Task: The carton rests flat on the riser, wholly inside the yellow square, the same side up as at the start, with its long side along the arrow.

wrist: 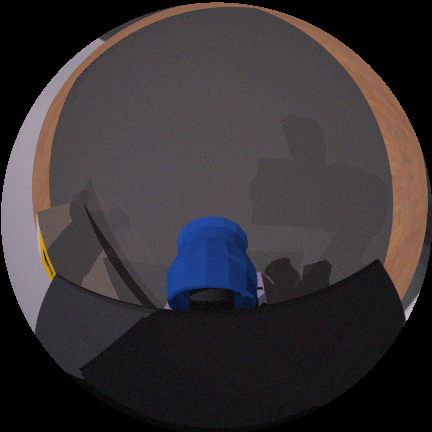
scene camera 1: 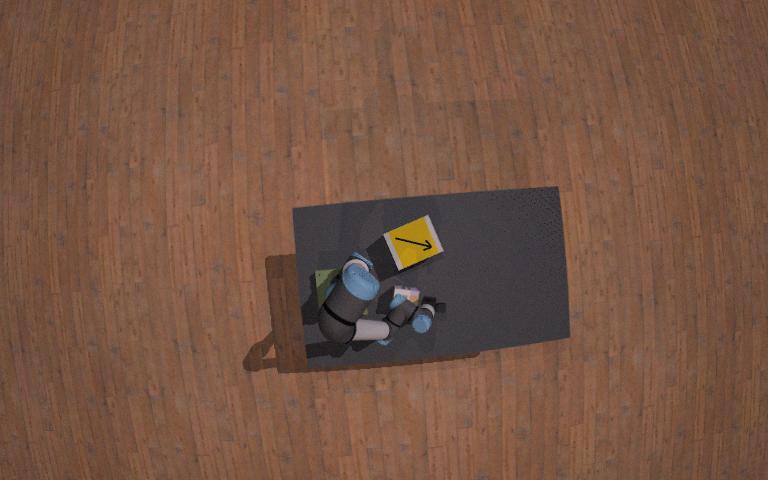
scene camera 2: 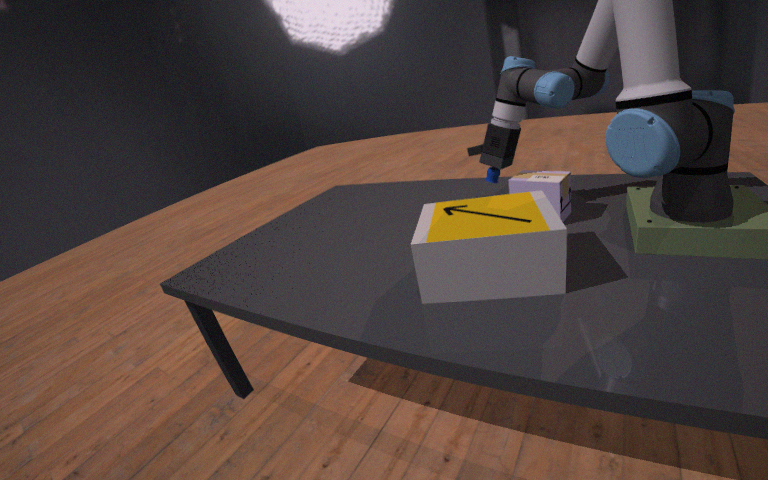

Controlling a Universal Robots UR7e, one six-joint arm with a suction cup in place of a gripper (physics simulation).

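Note:
The lilac, white and tan carton (scene camera 1: 407,292) (scene camera 2: 534,192) stands on the dark table, beside the riser and partly hidden by the arm in scene camera 1. Slivers of the carton (wrist: 261,289) show behind the cup in the wrist view. The white riser (scene camera 1: 436,234) (scene camera 2: 492,268) bears the yellow square (scene camera 1: 419,228) (scene camera 2: 492,225) (wrist: 45,250) with a black arrow; no carton is on it. My gripper, a blue suction cup (scene camera 2: 492,176) (wrist: 212,260), is open and holds nothing. It hangs above the table, left of the carton in scene camera 2, apart from it and tilted.
The arm's green base plate (scene camera 1: 322,281) (scene camera 2: 696,240) stands at the left end of the table (scene camera 1: 498,254) (scene camera 2: 317,254) in scene camera 1. The arm's forearm and wrist reach over the table beside the carton. Wooden floor (scene camera 1: 169,169) surrounds the table.

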